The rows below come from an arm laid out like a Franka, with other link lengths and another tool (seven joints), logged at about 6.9 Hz.
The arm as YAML. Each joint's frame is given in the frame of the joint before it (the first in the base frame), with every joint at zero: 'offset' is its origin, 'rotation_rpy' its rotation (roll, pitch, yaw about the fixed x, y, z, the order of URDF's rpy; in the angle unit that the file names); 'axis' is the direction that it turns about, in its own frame. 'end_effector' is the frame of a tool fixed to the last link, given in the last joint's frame.
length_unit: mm
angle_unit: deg
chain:
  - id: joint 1
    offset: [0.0, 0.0, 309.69]
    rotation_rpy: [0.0, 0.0, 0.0]
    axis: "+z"
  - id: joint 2
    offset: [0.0, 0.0, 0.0]
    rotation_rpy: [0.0, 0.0, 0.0]
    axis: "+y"
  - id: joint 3
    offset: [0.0, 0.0, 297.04]
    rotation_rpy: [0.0, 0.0, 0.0]
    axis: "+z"
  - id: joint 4
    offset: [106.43, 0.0, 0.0]
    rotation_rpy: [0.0, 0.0, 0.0]
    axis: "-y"
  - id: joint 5
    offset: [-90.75, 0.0, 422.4]
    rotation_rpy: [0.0, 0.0, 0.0]
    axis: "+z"
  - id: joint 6
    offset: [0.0, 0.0, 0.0]
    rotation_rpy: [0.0, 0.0, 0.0]
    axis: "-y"
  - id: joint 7
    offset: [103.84, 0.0, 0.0]
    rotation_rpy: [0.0, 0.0, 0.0]
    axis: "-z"
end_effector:
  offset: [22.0, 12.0, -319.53]
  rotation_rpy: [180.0, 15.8, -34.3]
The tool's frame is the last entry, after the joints.
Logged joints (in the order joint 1, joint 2, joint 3, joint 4, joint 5, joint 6, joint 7), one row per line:
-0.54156, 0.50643, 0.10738, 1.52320, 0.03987, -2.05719, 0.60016
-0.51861, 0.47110, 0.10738, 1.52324, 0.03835, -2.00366, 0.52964
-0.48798, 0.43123, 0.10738, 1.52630, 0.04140, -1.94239, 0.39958
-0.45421, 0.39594, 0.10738, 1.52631, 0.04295, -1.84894, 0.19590
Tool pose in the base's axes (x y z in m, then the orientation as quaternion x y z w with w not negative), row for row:
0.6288, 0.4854, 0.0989, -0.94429, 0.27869, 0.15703, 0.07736
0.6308, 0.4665, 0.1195, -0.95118, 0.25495, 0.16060, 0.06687
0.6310, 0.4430, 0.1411, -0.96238, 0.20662, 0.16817, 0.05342
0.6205, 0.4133, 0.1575, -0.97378, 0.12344, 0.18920, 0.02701
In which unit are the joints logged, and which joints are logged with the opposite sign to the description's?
The joints are logged in radians. Opposite sign: joint 1, joint 4, joint 6.
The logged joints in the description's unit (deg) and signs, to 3 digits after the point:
31.029, 29.016, 6.152, -87.273, 2.284, 117.868, 34.387
29.714, 26.992, 6.152, -87.275, 2.197, 114.801, 30.346
27.959, 24.708, 6.152, -87.451, 2.372, 111.291, 22.894
26.024, 22.686, 6.152, -87.451, 2.461, 105.936, 11.224

